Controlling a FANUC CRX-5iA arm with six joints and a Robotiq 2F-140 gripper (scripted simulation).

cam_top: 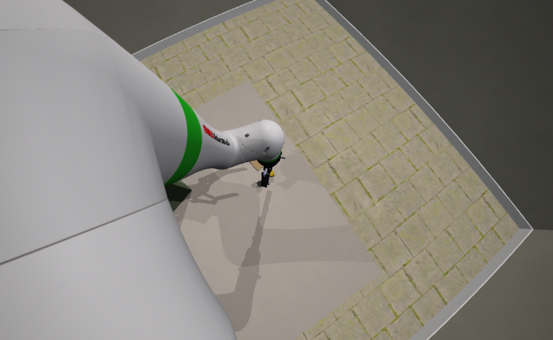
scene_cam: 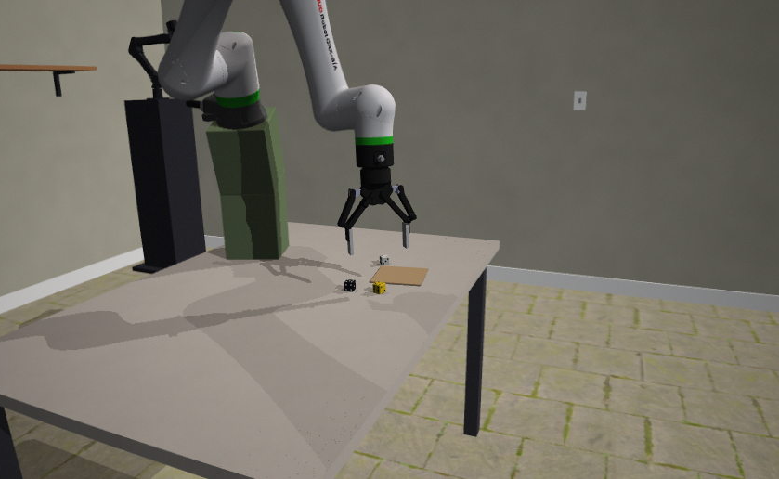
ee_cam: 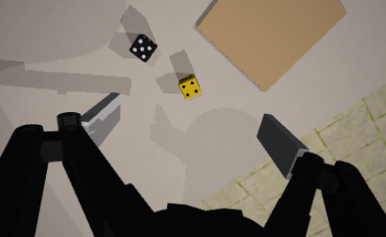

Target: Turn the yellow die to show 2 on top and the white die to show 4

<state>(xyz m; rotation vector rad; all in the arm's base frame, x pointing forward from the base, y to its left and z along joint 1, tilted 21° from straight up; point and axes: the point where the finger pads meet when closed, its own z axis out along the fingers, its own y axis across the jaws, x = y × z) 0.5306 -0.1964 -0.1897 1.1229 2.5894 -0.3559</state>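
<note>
Right now my hand is 110 mm above the yellow die. The rest, counted from my hand: tan mat 140 mm to the left, 120 mm below; then white die 230 mm to the left, 110 mm below, 80 mm behind; then black die 110 mm below, 80 mm behind, 10 mm to the right.
</note>
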